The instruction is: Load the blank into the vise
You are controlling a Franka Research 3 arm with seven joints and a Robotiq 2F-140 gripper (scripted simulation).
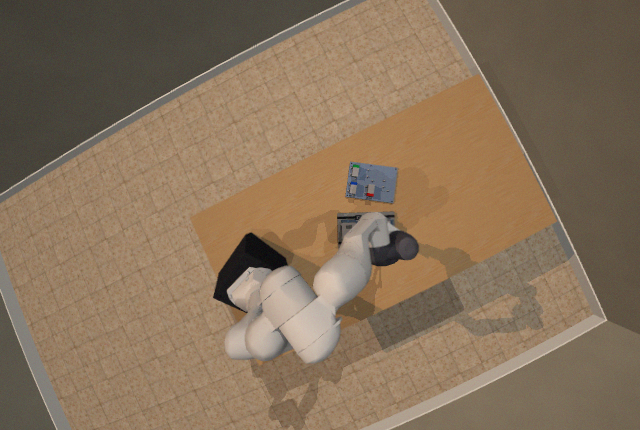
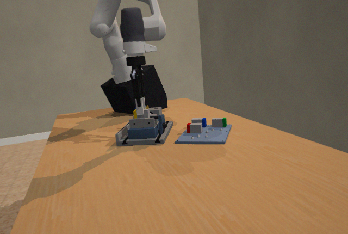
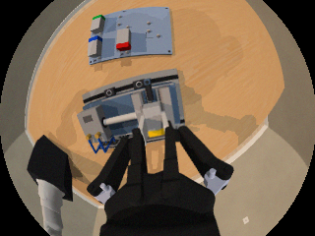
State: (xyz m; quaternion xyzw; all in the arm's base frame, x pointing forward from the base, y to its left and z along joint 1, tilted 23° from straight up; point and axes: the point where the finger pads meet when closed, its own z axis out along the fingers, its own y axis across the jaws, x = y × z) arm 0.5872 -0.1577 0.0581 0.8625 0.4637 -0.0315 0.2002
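Right now the yellow-ended blank is 40 mm below my hand. Round my hand: infeed plate (230 mm to the left, 140 mm below, 120 mm ahead); then red-ended blank (200 mm to the left, 120 mm below, 90 mm ahead); then blue-ended blank (260 mm to the left, 120 mm below, 20 mm ahead).
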